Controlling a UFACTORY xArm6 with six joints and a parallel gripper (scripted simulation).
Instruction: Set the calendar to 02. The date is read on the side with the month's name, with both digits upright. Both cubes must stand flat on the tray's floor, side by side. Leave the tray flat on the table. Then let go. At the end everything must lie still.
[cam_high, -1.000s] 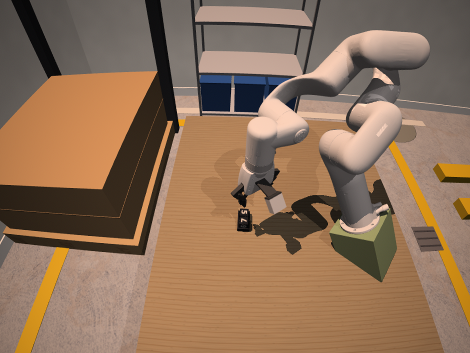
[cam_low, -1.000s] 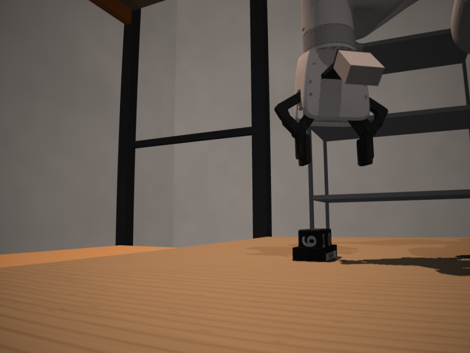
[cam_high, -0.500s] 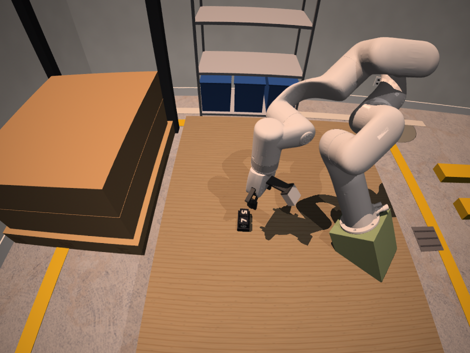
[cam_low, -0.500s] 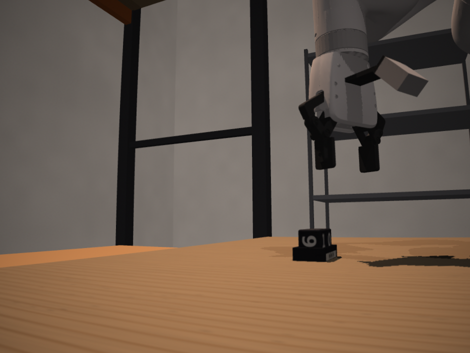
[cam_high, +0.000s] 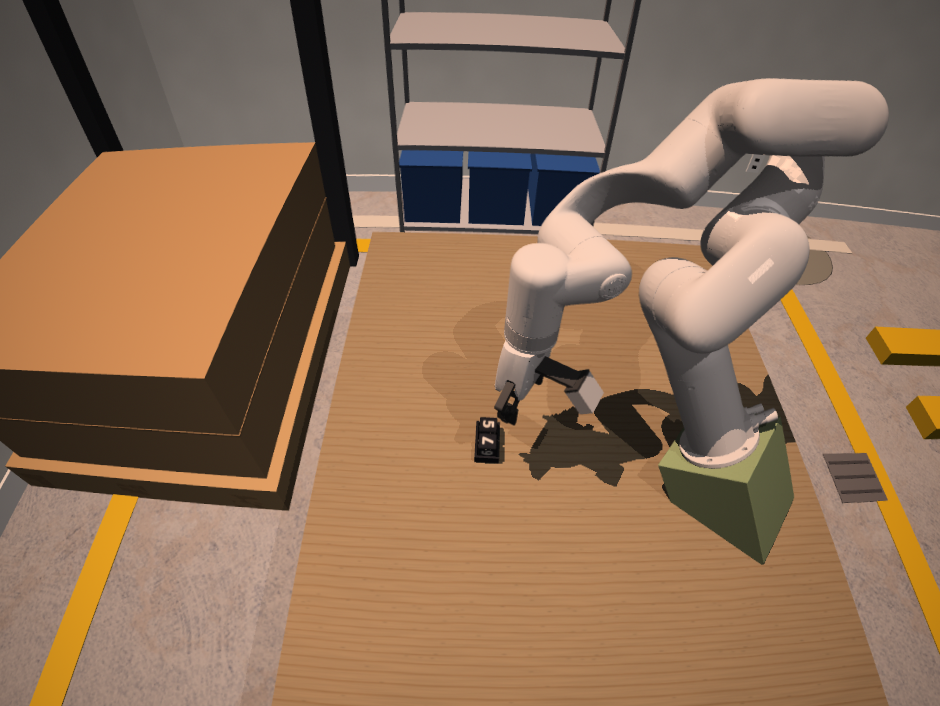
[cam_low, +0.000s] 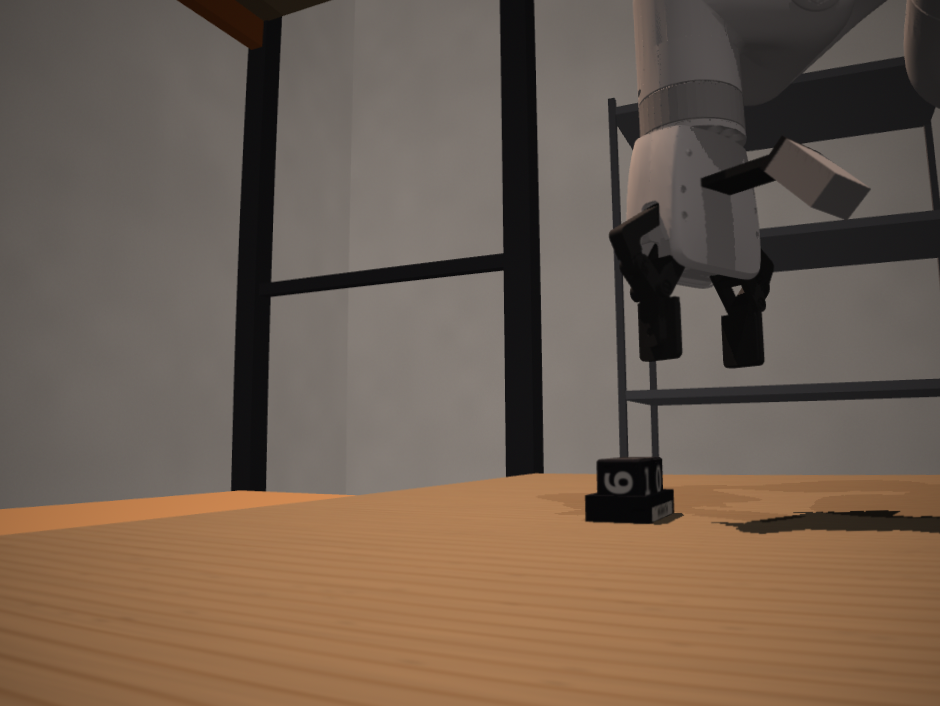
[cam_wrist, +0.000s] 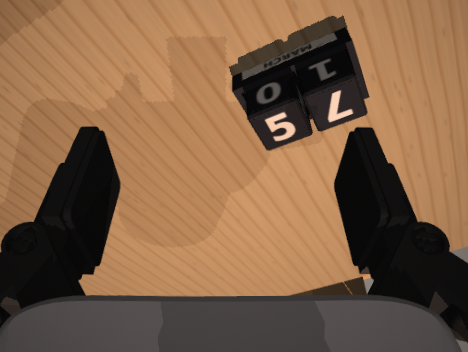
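My gripper is now 9 cm above the cube, 5 cm short of it and 3 cm to the right of it. From my hand the other things lie so: black calendar tray: 11 cm below, 5 cm ahead, 2 cm to the left.
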